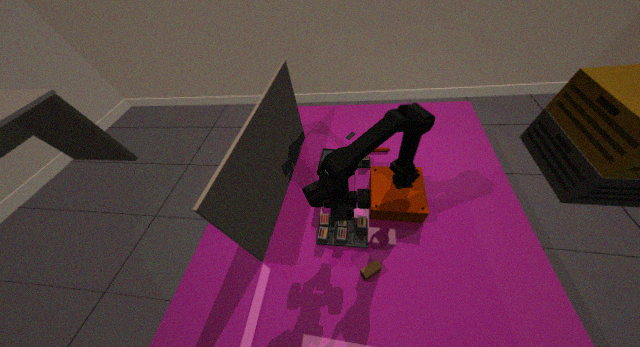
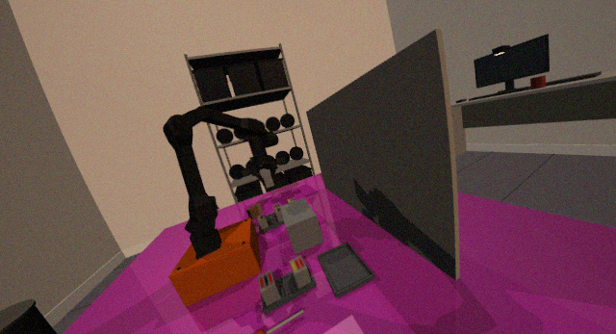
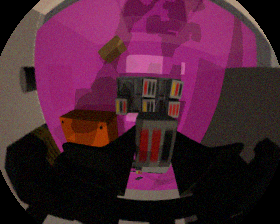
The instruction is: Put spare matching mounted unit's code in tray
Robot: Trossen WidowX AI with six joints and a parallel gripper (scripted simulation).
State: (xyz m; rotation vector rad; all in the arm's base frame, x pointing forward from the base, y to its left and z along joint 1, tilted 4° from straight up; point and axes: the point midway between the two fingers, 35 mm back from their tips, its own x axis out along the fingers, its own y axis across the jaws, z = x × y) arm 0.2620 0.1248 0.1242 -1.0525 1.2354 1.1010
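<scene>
Now: the flat dark tray 2 cm ahead of my gripper tip, 38 cm to the right of it and 17 cm below it. Also, from my gripper tip: mounted unit: 2 cm ahead, 17 cm to the right, 12 cm below; then panel: 25 cm ahead, 24 cm to the right, 6 cm above; then tan block: 8 cm behind, 17 cm to the left, 14 cm below.
</scene>
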